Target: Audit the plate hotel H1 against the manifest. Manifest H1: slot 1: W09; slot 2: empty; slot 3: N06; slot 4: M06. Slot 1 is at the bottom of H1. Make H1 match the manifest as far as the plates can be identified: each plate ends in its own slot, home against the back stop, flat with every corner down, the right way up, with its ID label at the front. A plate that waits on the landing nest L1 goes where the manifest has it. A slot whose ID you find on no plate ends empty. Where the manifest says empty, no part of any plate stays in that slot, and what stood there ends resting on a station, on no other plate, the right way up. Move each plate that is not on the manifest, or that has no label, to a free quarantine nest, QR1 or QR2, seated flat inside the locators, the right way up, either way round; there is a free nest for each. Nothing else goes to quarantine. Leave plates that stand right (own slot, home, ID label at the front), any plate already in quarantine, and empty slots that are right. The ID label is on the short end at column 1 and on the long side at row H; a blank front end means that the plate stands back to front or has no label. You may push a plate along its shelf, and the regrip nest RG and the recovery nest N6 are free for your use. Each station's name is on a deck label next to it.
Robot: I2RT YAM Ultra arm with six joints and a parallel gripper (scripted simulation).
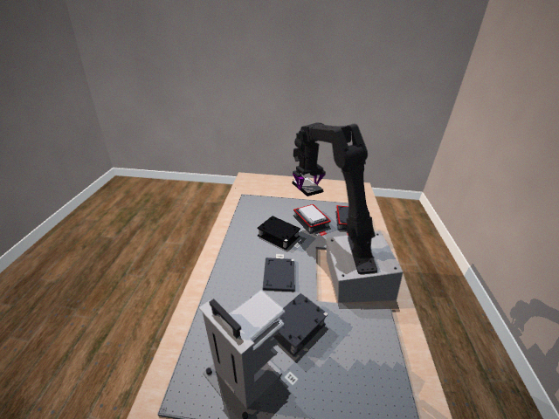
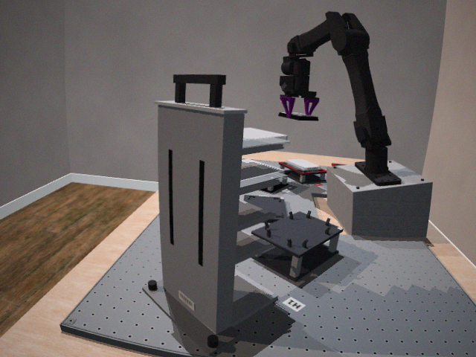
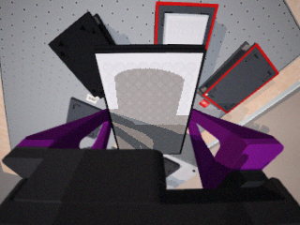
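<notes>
Now: the red-edged nest 240 mm behind my hand, 80 mm to the right of it and 210 mm below it. Also, from my hand: black raised nest (120 mm ahead, 60 mm to the left, 200 mm below); dark plate (right at my hand); red-rimmed nest (50 mm behind, 60 mm to the right, 210 mm below).
</notes>
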